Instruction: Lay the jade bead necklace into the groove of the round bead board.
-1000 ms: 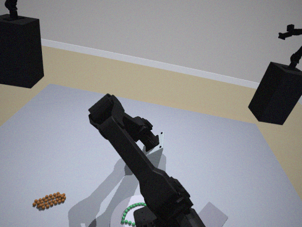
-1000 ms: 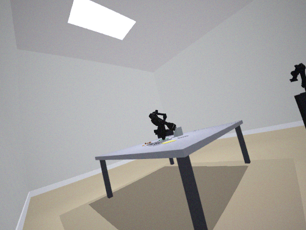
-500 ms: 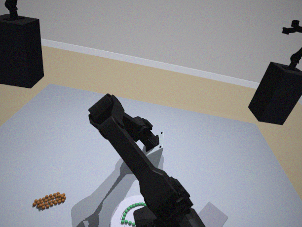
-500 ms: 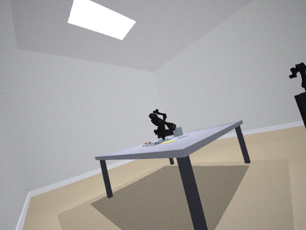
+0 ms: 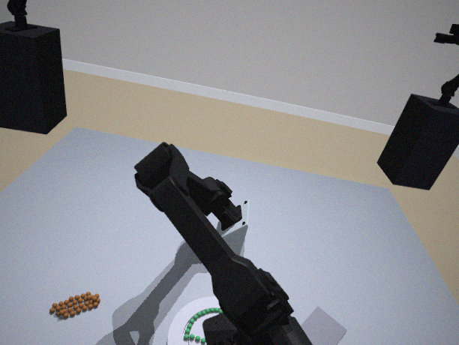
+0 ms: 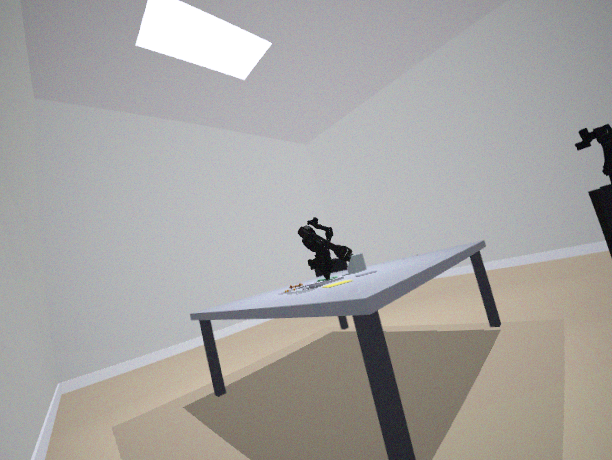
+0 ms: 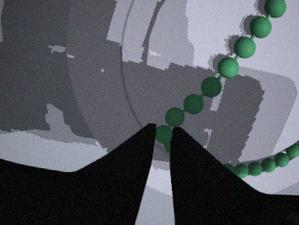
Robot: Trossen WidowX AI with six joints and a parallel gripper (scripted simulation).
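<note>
Now: the round bead board 4 cm behind my gripper tip, 5 cm to the right of it and 1 cm below it. Also, from my gripper tip: yellow strip: 16 cm ahead, 18 cm to the left, 1 cm below; then flat grey square: 8 cm behind, 19 cm to the left, 1 cm below.
</note>
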